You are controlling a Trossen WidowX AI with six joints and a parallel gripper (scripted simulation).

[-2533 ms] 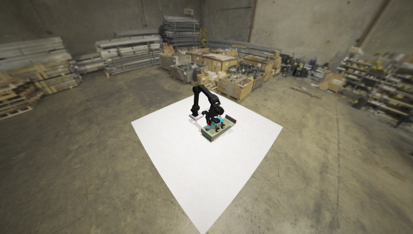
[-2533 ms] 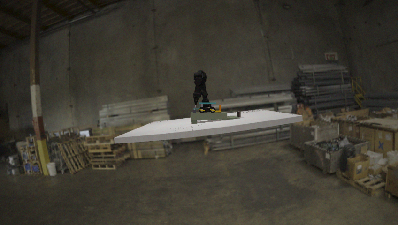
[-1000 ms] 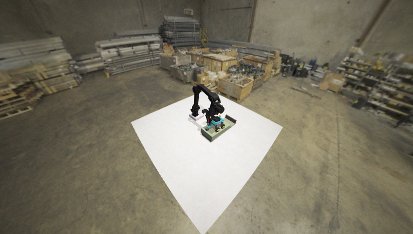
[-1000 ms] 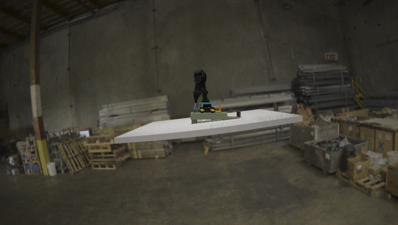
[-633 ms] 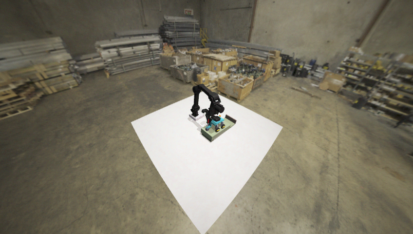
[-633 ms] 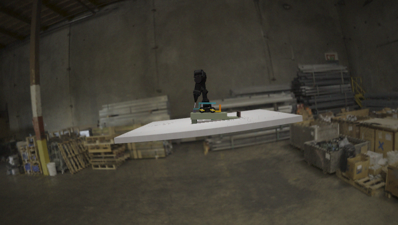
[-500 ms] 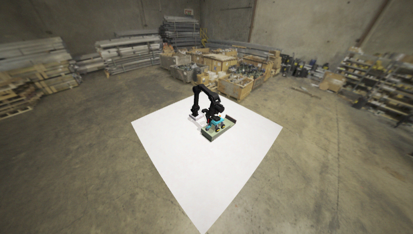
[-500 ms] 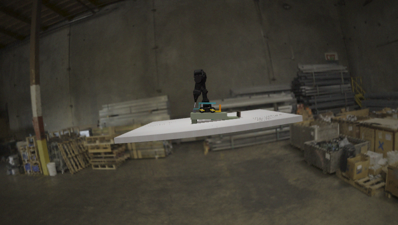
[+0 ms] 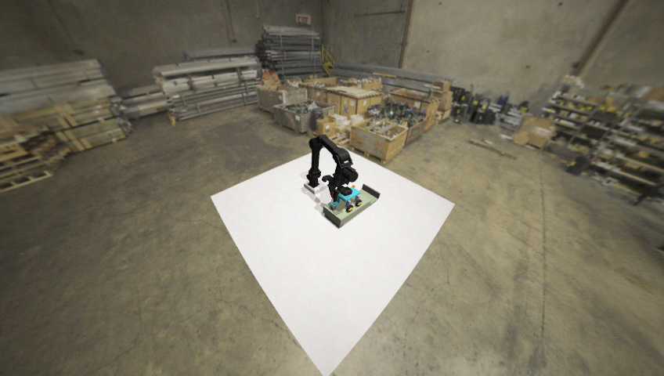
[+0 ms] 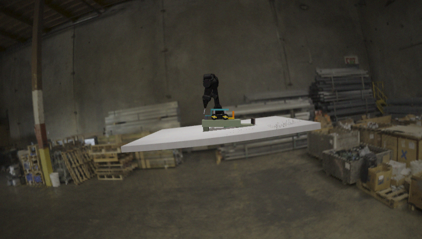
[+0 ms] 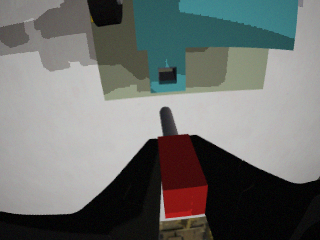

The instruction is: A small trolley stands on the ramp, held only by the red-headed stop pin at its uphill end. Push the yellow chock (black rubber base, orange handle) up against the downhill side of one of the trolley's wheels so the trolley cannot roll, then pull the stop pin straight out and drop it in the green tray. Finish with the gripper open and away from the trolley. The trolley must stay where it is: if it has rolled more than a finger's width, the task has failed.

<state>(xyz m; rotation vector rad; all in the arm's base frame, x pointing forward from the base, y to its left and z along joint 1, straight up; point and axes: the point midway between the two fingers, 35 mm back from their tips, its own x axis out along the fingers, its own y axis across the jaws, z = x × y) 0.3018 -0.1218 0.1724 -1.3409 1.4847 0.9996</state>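
The green tray lies 20 cm to the left of my gripper tip, 18 cm below it and 9 cm behind it. From my gripper tip the other things lie so: trolley 10 cm to the left, 6 cm below, 3 cm ahead; then red-headed stop pin right at my gripper tip; then grey-green ramp 13 cm below, 11 cm to the left, 3 cm ahead.
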